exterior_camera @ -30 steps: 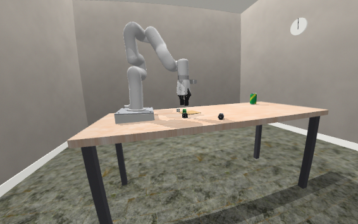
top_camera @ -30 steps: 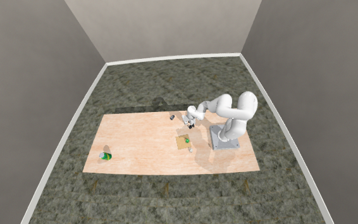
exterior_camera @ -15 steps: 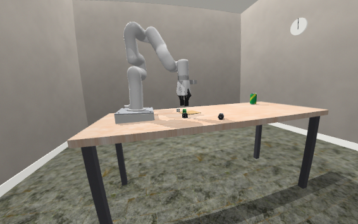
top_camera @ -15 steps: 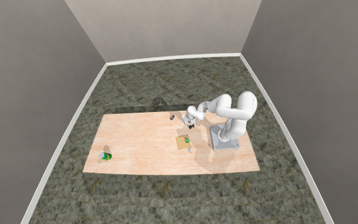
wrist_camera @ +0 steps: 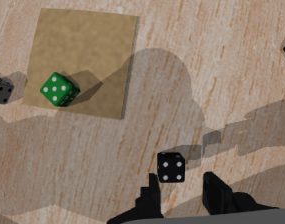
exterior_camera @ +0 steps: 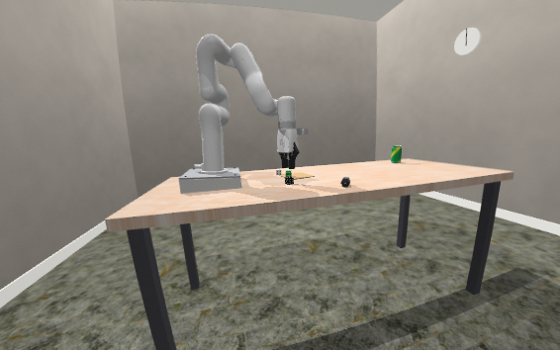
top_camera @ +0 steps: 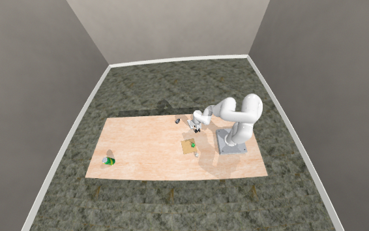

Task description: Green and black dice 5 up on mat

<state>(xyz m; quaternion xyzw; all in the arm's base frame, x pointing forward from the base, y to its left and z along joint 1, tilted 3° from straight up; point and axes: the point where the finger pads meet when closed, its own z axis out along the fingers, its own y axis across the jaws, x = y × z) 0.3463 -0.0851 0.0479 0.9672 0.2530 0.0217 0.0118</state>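
The black die lies 80 mm below my hand. Also, from my hand: green die: 20 mm ahead, 160 mm to the left, 70 mm below; dark tool: 220 mm ahead, 110 mm to the right, 70 mm below; tan mat: 60 mm ahead, 170 mm to the left, 90 mm below.
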